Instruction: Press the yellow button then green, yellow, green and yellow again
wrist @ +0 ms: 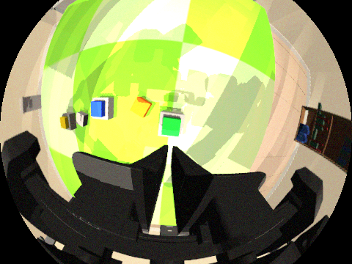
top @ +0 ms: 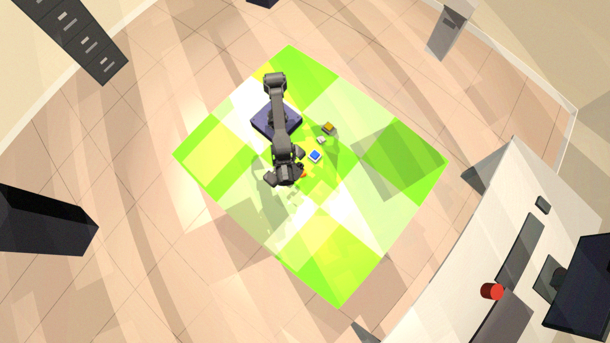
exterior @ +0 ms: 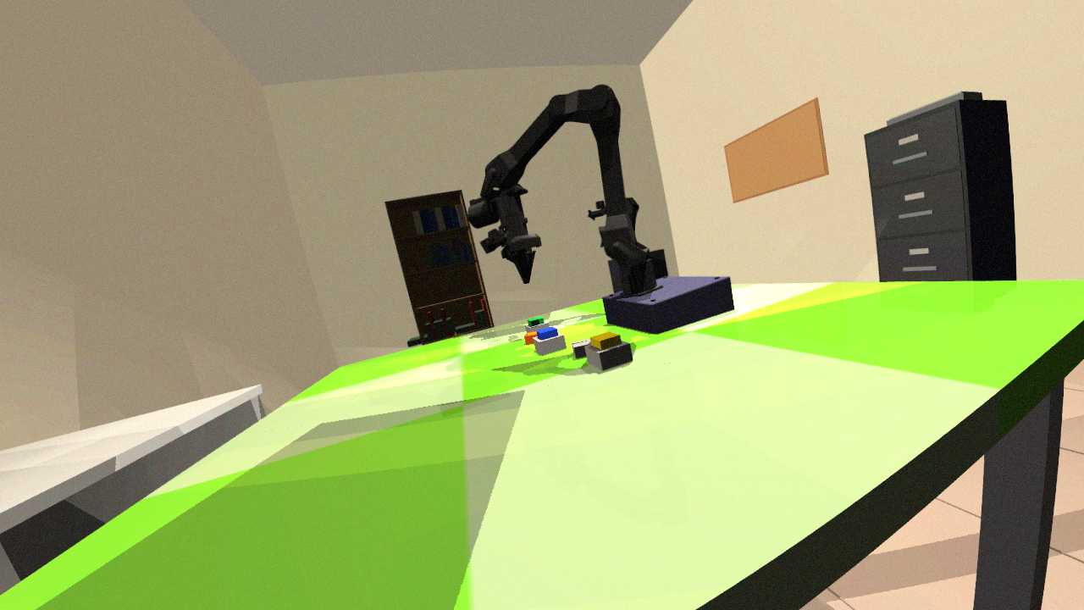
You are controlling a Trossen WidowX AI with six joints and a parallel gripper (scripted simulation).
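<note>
The green button is 9 cm below my gripper tip. The rest, counted from my gripper tip: blue button (5 cm ahead, 16 cm to the left, 9 cm below); then orange block (4 cm ahead, 6 cm to the left, 12 cm below); then grey block (3 cm ahead, 24 cm to the left, 12 cm below).
</note>
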